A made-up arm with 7 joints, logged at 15 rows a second.
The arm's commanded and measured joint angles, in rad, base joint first. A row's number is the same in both.
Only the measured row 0 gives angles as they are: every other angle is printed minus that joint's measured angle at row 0.
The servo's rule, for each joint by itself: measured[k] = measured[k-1] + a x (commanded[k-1-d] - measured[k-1]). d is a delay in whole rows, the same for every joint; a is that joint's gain. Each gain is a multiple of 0.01, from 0.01 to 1. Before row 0 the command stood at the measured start. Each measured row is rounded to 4 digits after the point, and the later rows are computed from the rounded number. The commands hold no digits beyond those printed.
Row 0, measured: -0.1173 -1.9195 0.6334 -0.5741 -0.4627 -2.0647 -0.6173
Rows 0 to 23, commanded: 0.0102 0.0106 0.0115 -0.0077 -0.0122 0.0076 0.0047; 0.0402 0.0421 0.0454 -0.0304 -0.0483 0.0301 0.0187; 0.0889 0.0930 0.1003 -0.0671 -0.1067 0.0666 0.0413; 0.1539 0.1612 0.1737 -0.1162 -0.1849 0.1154 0.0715; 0.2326 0.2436 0.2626 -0.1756 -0.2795 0.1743 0.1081; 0.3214 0.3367 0.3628 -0.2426 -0.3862 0.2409 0.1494; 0.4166 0.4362 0.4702 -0.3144 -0.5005 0.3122 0.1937; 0.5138 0.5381 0.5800 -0.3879 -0.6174 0.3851 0.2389; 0.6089 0.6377 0.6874 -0.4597 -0.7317 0.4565 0.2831; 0.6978 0.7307 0.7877 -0.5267 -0.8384 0.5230 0.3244; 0.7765 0.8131 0.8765 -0.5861 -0.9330 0.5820 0.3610; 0.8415 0.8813 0.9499 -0.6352 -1.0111 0.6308 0.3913; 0.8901 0.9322 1.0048 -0.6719 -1.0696 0.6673 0.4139; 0.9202 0.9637 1.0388 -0.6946 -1.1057 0.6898 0.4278; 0.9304 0.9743 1.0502 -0.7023 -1.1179 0.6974 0.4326; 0.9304 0.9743 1.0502 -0.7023 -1.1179 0.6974 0.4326; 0.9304 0.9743 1.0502 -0.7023 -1.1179 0.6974 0.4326; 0.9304 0.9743 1.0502 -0.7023 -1.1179 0.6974 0.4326; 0.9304 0.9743 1.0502 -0.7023 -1.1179 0.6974 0.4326; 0.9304 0.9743 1.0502 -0.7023 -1.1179 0.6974 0.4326; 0.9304 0.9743 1.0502 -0.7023 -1.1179 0.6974 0.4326; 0.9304 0.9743 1.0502 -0.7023 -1.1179 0.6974 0.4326; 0.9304 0.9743 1.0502 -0.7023 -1.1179 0.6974 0.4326; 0.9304 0.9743 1.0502 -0.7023 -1.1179 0.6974 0.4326
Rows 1 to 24, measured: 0.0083 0.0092 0.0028 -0.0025 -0.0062 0.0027 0.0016; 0.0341 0.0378 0.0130 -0.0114 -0.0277 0.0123 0.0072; 0.0785 0.0858 0.0340 -0.0292 -0.0680 0.0313 0.0185; 0.1396 0.1514 0.0675 -0.0570 -0.1276 0.0607 0.0360; 0.2149 0.2316 0.1143 -0.0950 -0.2051 0.1005 0.0598; 0.3012 0.3230 0.1739 -0.1422 -0.2975 0.1496 0.0894; 0.3947 0.4215 0.2450 -0.1973 -0.4010 0.2065 0.1238; 0.4912 0.5229 0.3254 -0.2583 -0.5114 0.2690 0.1618; 0.5865 0.6228 0.4123 -0.3227 -0.6238 0.3346 0.2018; 0.6767 0.7167 0.5024 -0.3880 -0.7332 0.4005 0.2423; 0.7575 0.8006 0.5922 -0.4514 -0.8351 0.4640 0.2815; 0.8255 0.8708 0.6780 -0.5102 -0.9249 0.5224 0.3177; 0.8778 0.9242 0.7564 -0.5619 -0.9987 0.5731 0.3494; 0.9121 0.9586 0.8242 -0.6044 -1.0533 0.6139 0.3753; 0.9269 0.9723 0.8784 -0.6357 -1.0862 0.6431 0.3942; 0.9297 0.9740 0.9196 -0.6570 -1.1024 0.6621 0.4069; 0.9303 0.9743 0.9509 -0.6715 -1.1103 0.6745 0.4154; 0.9304 0.9743 0.9747 -0.6814 -1.1142 0.6825 0.4211; 0.9304 0.9743 0.9928 -0.6881 -1.1161 0.6877 0.4249; 0.9304 0.9743 1.0066 -0.6926 -1.1170 0.6911 0.4274; 0.9304 0.9743 1.0171 -0.6957 -1.1175 0.6933 0.4291; 0.9304 0.9743 1.0250 -0.6978 -1.1177 0.6947 0.4303; 0.9304 0.9743 1.0310 -0.6992 -1.1178 0.6956 0.4311; 0.9304 0.9743 1.0356 -0.7002 -1.1179 0.6962 0.4316
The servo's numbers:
d 0
a 0.81 0.87 0.24 0.32 0.51 0.35 0.33

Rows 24 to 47, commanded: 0.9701 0.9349 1.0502 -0.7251 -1.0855 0.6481 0.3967; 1.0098 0.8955 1.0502 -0.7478 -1.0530 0.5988 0.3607; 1.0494 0.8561 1.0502 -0.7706 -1.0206 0.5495 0.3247; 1.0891 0.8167 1.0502 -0.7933 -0.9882 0.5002 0.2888; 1.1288 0.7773 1.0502 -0.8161 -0.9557 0.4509 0.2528; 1.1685 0.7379 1.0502 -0.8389 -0.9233 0.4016 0.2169; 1.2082 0.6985 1.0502 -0.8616 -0.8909 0.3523 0.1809; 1.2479 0.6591 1.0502 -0.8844 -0.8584 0.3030 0.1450; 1.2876 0.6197 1.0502 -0.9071 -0.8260 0.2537 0.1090; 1.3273 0.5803 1.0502 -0.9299 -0.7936 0.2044 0.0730; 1.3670 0.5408 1.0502 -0.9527 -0.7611 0.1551 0.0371; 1.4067 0.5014 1.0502 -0.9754 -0.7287 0.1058 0.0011; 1.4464 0.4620 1.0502 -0.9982 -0.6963 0.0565 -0.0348; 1.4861 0.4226 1.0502 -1.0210 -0.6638 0.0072 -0.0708; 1.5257 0.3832 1.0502 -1.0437 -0.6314 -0.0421 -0.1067; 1.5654 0.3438 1.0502 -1.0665 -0.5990 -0.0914 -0.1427; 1.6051 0.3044 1.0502 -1.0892 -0.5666 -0.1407 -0.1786; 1.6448 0.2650 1.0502 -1.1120 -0.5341 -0.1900 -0.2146; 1.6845 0.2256 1.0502 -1.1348 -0.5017 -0.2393 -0.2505; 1.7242 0.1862 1.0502 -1.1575 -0.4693 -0.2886 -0.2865; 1.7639 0.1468 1.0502 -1.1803 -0.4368 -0.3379 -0.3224; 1.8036 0.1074 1.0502 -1.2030 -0.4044 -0.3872 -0.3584; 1.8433 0.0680 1.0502 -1.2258 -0.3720 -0.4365 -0.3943; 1.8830 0.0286 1.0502 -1.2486 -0.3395 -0.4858 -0.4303
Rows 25 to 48, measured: 0.9626 0.9400 1.0391 -0.7082 -1.1014 0.6794 0.4201; 1.0008 0.9013 1.0418 -0.7209 -1.0767 0.6512 0.4005; 1.0402 0.8620 1.0438 -0.7368 -1.0481 0.6156 0.3755; 1.0798 0.8226 1.0453 -0.7549 -1.0176 0.5752 0.3469; 1.1195 0.7832 1.0465 -0.7745 -0.9860 0.5317 0.3158; 1.1592 0.7438 1.0474 -0.7951 -0.9540 0.4862 0.2832; 1.1989 0.7044 1.0481 -0.8164 -0.9218 0.4393 0.2494; 1.2386 0.6650 1.0486 -0.8382 -0.8895 0.3916 0.2149; 1.2783 0.6256 1.0490 -0.8602 -0.8571 0.3433 0.1800; 1.3180 0.5862 1.0493 -0.8825 -0.8247 0.2947 0.1447; 1.3577 0.5467 1.0495 -0.9050 -0.7923 0.2458 0.1092; 1.3974 0.5073 1.0497 -0.9275 -0.7599 0.1968 0.0735; 1.4371 0.4679 1.0498 -0.9501 -0.7275 0.1477 0.0378; 1.4768 0.4285 1.0499 -0.9728 -0.6950 0.0985 0.0020; 1.5164 0.3891 1.0500 -0.9955 -0.6626 0.0493 -0.0339; 1.5561 0.3497 1.0500 -1.0182 -0.6302 0.0001 -0.0698; 1.5958 0.3103 1.0500 -1.0409 -0.5978 -0.0492 -0.1057; 1.6355 0.2709 1.0500 -1.0637 -0.5653 -0.0985 -0.1416; 1.6752 0.2315 1.0500 -1.0865 -0.5329 -0.1478 -0.1775; 1.7149 0.1921 1.0500 -1.1092 -0.5005 -0.1971 -0.2135; 1.7546 0.1527 1.0500 -1.1320 -0.4680 -0.2464 -0.2494; 1.7943 0.1133 1.0500 -1.1547 -0.4356 -0.2957 -0.2854; 1.8340 0.0739 1.0500 -1.1775 -0.4032 -0.3450 -0.3213; 1.8737 0.0345 1.0500 -1.2003 -0.3707 -0.3943 -0.3573
